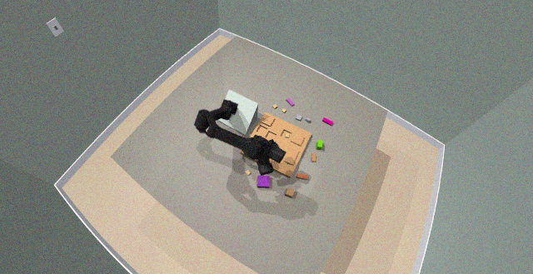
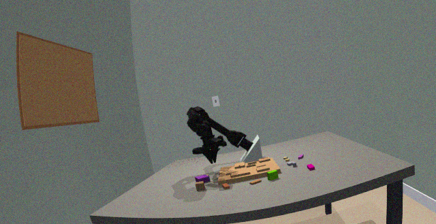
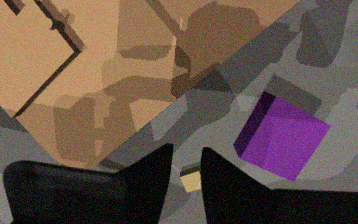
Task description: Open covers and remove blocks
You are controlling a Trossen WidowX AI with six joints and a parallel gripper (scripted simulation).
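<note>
The tan puzzle board is 19 cm to the left of my gripper tip, 6 cm below it and 2 cm ahead of it. The rest, counted from my gripper tip: green block 26 cm to the left, 24 cm ahead, 6 cm below; then orange piece 22 cm ahead, 7 cm below, 5 cm to the left; then brown piece 24 cm ahead, 18 cm to the left, 8 cm below.
</note>
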